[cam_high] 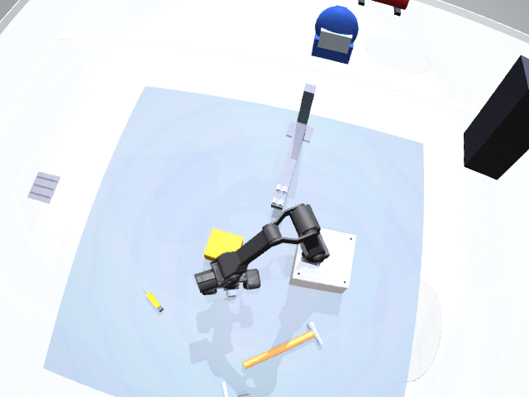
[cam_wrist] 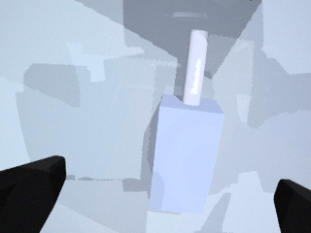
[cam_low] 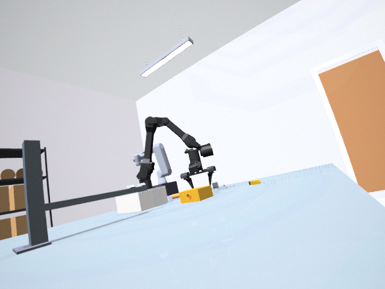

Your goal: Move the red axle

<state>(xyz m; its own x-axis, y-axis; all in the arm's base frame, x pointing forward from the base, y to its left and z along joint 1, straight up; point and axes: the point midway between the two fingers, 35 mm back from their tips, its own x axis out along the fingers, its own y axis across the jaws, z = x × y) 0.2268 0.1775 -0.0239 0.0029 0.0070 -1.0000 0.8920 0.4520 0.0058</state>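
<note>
Now: the grey block 20 mm to the right of my gripper tip, 20 mm below it and 10 mm ahead of it. From my gripper tip the other things lie so: yellow beam (130 mm to the right, 60 mm ahead, 10 mm below); then yellow tool (240 mm ahead, 130 mm to the left, 30 mm below).
</note>
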